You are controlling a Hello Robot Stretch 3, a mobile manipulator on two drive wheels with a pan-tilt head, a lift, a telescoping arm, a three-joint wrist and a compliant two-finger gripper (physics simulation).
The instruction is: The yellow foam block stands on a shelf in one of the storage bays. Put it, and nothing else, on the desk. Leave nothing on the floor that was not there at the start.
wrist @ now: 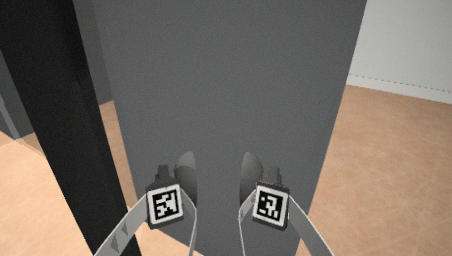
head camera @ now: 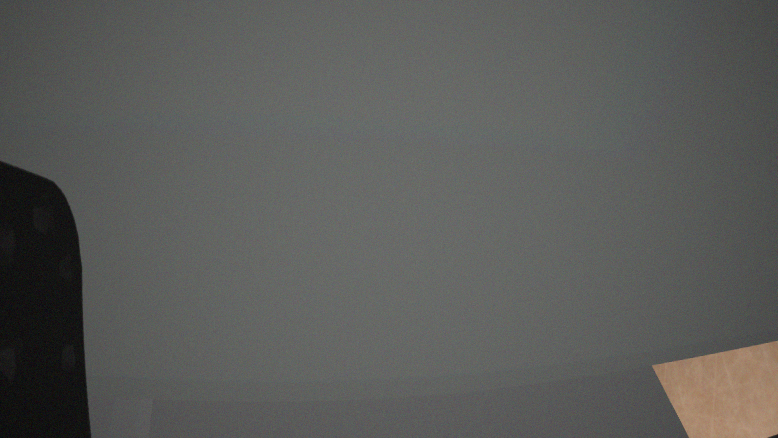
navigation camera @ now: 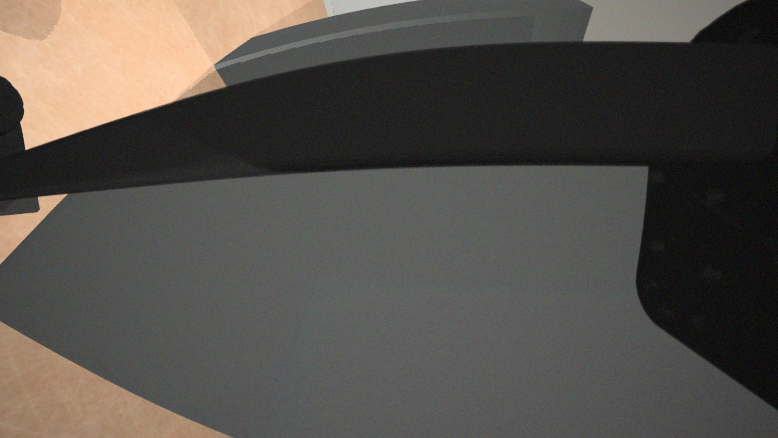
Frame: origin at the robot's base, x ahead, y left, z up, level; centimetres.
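Seen in the pictures: gripper, fingertip midpoint: (wrist: pixel 219 170).
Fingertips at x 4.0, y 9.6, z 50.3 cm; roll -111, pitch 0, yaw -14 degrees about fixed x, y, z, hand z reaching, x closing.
A point is followed by its place in that frame.
My gripper (wrist: pixel 219 170) @(x 4.0, y 9.6, z 50.3 cm) is open and empty in the wrist view, its two rounded fingertips apart in front of a tall dark grey panel (wrist: pixel 230 75) @(x 10.3, y 28.5, z 51.9 cm). How far the panel is from the fingertips cannot be told. The yellow foam block and the desk do not show in the head, navigation or wrist view.
A grey surface (head camera: pixel 381 217) @(x 3.7, y 34.9, z 124.7 cm) (navigation camera: pixel 326 272) @(x 7.1, y 31.6, z 110.4 cm) spans much of the head and navigation views, close by. A black part of the robot (head camera: pixel 40 299) @(x 0.4, y 14.4, z 135.8 cm) (navigation camera: pixel 435 108) @(x -6.4, y 11.6, z 125.0 cm) (wrist: pixel 65 100) @(x -5.8, y 11.6, z 56.4 cm) crosses each view. Another grey unit (navigation camera: pixel 381 43) @(x -71.4, y 118.9, z 98.4 cm) stands beyond. Tan floor (head camera: pixel 724 391) @(x -42.5, y 114.9, z 0.0 cm) (wrist: pixel 390 175) @(x 86.9, y 46.6, z 0.0 cm) and a pale wall (wrist: pixel 405 45) @(x 175.6, y 128.4, z 36.9 cm) show too.
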